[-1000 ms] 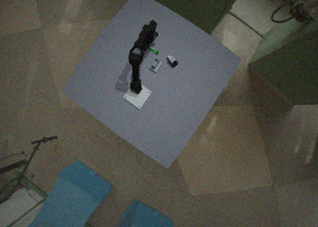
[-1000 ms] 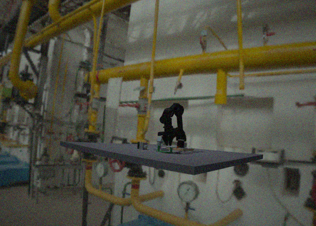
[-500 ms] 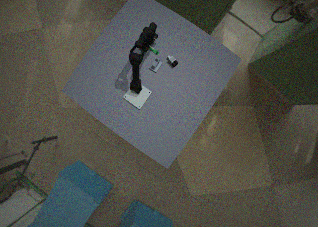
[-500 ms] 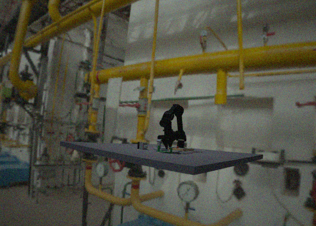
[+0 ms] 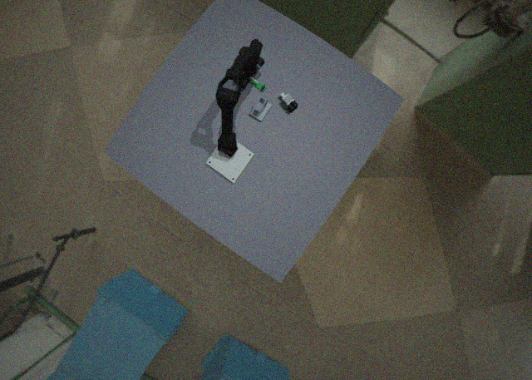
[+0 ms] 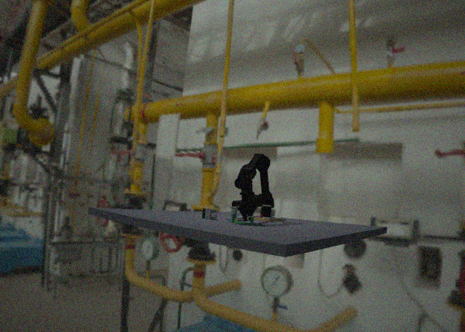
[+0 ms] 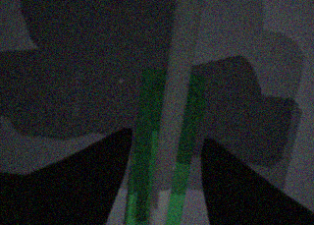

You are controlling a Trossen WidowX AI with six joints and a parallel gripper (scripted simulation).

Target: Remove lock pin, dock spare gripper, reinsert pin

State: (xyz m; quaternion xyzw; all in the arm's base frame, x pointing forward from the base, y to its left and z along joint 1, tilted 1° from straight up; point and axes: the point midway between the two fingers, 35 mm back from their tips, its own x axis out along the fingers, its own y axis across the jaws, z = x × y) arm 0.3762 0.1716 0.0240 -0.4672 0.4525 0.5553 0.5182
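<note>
Now: gripper tip 4 cm to the left of the green mount and 1 cm below it. The rest, counted from my gripper tip: spare gripper (2 cm ahead, 25 cm to the right, 1 cm above).
</note>
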